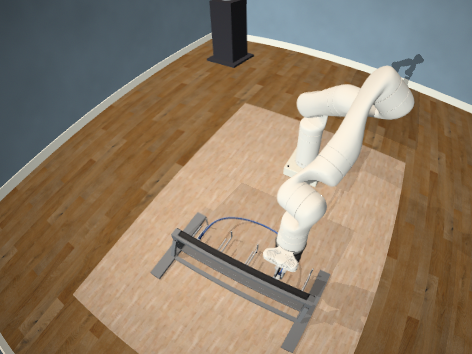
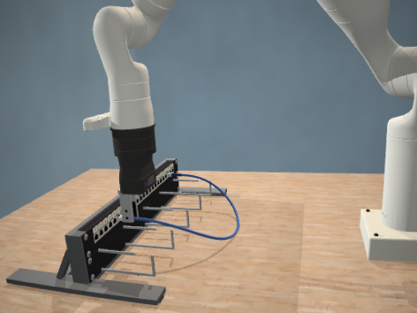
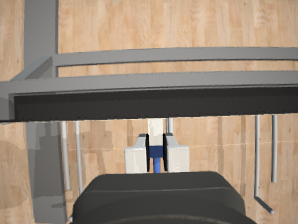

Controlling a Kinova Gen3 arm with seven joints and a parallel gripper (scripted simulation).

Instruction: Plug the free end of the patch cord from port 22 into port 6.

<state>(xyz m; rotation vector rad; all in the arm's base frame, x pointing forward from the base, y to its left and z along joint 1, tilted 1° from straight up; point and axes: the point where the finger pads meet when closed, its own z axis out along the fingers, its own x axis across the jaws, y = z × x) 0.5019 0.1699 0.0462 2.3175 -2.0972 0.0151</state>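
My hand is 1 cm short of the white plug and 1 cm above it.
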